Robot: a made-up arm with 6 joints. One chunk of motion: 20 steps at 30 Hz.
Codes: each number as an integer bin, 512 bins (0 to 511) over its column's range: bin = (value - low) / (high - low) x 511, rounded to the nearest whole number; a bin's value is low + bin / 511 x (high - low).
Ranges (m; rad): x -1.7..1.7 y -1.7..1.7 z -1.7..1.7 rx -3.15..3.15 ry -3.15..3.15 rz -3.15..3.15
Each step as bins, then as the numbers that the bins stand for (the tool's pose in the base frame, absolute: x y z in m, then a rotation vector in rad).
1 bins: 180 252 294 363 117 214
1 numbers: -0.5023 -0.0233 0.2562 1.3253 -1.7075 -0.5116
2 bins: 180 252 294 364 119 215
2 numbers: -0.5023 -0.0233 0.2562 1.3377 -1.6829 -0.4993
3 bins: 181 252 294 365 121 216
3 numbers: -0.4957 -0.0233 0.2562 1.3500 -1.6582 -0.4870
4 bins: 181 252 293 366 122 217
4 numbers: -0.4957 -0.0233 0.2495 1.3623 -1.6459 -0.4747
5 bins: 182 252 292 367 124 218
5 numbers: -0.4890 -0.0233 0.2429 1.3747 -1.6212 -0.4623
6 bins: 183 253 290 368 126 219
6 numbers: -0.4824 -0.0166 0.2295 1.3870 -1.5966 -0.4500
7 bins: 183 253 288 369 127 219
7 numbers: -0.4824 -0.0166 0.2162 1.3993 -1.5842 -0.4500
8 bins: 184 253 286 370 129 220
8 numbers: -0.4757 -0.0166 0.2029 1.4116 -1.5596 -0.4377
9 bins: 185 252 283 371 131 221
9 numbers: -0.4691 -0.0233 0.1830 1.4240 -1.5349 -0.4253
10 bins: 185 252 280 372 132 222
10 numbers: -0.4691 -0.0233 0.1630 1.4363 -1.5226 -0.4130
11 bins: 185 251 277 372 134 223
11 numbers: -0.4691 -0.0299 0.1431 1.4363 -1.4979 -0.4007
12 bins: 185 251 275 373 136 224
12 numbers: -0.4691 -0.0299 0.1297 1.4486 -1.4733 -0.3884
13 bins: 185 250 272 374 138 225
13 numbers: -0.4691 -0.0366 0.1098 1.4610 -1.4486 -0.3760
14 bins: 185 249 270 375 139 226
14 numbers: -0.4691 -0.0432 0.0965 1.4733 -1.4363 -0.3637
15 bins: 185 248 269 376 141 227
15 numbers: -0.4691 -0.0499 0.0898 1.4856 -1.4116 -0.3514
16 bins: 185 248 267 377 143 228
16 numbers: -0.4691 -0.0499 0.0765 1.4979 -1.3870 -0.3390
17 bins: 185 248 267 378 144 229
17 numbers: -0.4691 -0.0499 0.0765 1.5103 -1.3747 -0.3267
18 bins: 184 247 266 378 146 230
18 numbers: -0.4757 -0.0566 0.0699 1.5103 -1.3500 -0.3144
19 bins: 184 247 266 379 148 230
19 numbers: -0.4757 -0.0566 0.0699 1.5226 -1.3253 -0.3144
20 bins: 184 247 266 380 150 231
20 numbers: -0.4757 -0.0566 0.0699 1.5349 -1.3007 -0.3021
